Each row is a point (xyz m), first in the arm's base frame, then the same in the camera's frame.
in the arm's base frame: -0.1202 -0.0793 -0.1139
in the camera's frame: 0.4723 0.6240 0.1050
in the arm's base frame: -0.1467 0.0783 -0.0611
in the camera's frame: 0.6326 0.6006 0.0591
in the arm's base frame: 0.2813 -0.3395 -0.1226
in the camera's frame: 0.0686 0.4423 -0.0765
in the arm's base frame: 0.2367 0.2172 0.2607
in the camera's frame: 0.6690 0.1611 -0.2154
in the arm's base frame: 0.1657 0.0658 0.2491
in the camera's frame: 0.5699 0.1885 -0.0830
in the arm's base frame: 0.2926 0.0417 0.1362
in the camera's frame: 0.4597 0.2356 -0.2057
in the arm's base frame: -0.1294 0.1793 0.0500
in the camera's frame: 0.7420 0.5014 0.0269
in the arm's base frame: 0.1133 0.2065 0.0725
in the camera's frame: 0.6616 0.3820 -0.1717
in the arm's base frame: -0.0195 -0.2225 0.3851
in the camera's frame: 0.4493 0.1184 0.2583
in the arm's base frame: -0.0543 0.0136 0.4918
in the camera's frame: 0.6951 0.0563 0.1943
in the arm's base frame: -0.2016 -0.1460 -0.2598
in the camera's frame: 0.4109 0.7844 0.1586
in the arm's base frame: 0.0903 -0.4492 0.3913
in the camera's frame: 0.2100 0.0479 0.2937
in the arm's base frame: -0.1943 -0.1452 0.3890
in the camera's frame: 0.5948 0.1944 0.3564
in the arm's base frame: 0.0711 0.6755 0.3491
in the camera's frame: 1.1562 0.1889 -0.2996
